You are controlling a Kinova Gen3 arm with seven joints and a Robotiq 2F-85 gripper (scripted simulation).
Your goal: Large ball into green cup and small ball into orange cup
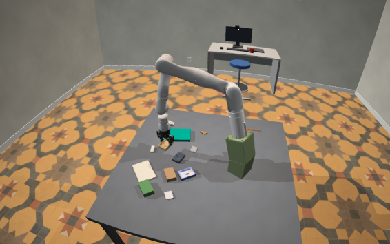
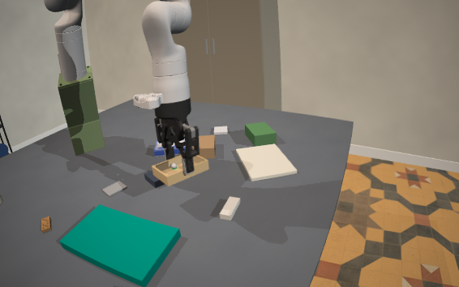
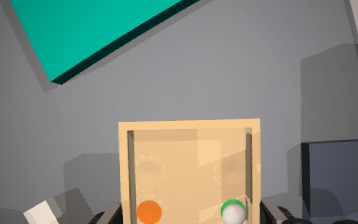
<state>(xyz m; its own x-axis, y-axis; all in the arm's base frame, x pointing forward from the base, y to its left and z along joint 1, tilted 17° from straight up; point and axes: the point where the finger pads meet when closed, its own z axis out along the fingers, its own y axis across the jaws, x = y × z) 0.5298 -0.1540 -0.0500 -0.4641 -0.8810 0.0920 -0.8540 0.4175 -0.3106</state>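
My gripper is now 20 mm above the covered wooden puzzle. The rest, counted from my hand: teal slab: 200 mm to the right, 80 mm below, 60 mm behind; small white block: 120 mm ahead, 90 mm below, 20 mm to the right; dark blue block: 100 mm behind, 80 mm below, 70 mm to the left.
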